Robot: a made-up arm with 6 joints.
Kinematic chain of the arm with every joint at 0, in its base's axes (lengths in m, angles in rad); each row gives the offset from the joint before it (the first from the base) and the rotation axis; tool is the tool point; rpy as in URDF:
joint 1: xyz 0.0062 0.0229 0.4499 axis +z
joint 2: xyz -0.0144 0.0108 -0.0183 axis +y
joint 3: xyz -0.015 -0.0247 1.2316 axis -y
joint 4: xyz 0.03 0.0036 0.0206 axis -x
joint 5: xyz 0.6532 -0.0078 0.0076 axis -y
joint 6: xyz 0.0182 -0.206 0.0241 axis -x
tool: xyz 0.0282 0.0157 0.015 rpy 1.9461 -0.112 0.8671
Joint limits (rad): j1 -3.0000..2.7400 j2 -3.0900..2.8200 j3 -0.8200..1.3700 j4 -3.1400..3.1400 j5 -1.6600..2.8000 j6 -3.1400..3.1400
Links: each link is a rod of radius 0.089 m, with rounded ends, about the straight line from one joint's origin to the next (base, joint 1, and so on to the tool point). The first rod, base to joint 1, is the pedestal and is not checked.
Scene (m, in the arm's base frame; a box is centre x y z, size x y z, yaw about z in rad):
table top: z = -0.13
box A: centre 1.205 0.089 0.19 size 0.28 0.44 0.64 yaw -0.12
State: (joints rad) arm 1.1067 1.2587 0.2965 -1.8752 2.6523 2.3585
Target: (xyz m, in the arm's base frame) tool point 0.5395 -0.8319 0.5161
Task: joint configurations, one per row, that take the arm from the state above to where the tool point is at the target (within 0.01 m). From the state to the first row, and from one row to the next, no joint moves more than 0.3 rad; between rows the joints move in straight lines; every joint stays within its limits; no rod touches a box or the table.
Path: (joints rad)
1: 0.8104 1.2049 0.4610 -2.1200 2.5887 2.4400
2: 0.5141 1.1512 0.6255 -2.3648 2.5251 2.5215
3: 0.2178 1.0974 0.7900 -2.6096 2.4614 2.6030
4: -0.0784 1.0436 0.9546 -2.8544 2.3978 2.6845
5: -0.2538 1.0199 0.7059 -2.5811 2.4355 2.6230
6: -0.4292 0.9962 0.4572 -2.3079 2.4731 2.5615
7: -0.6046 0.9724 0.2086 -2.0346 2.5108 2.5000
8: -0.7800 0.9487 -0.0401 -1.7613 2.5484 2.4385
9: -0.9554 0.9250 -0.2887 -1.4881 2.5861 2.3770

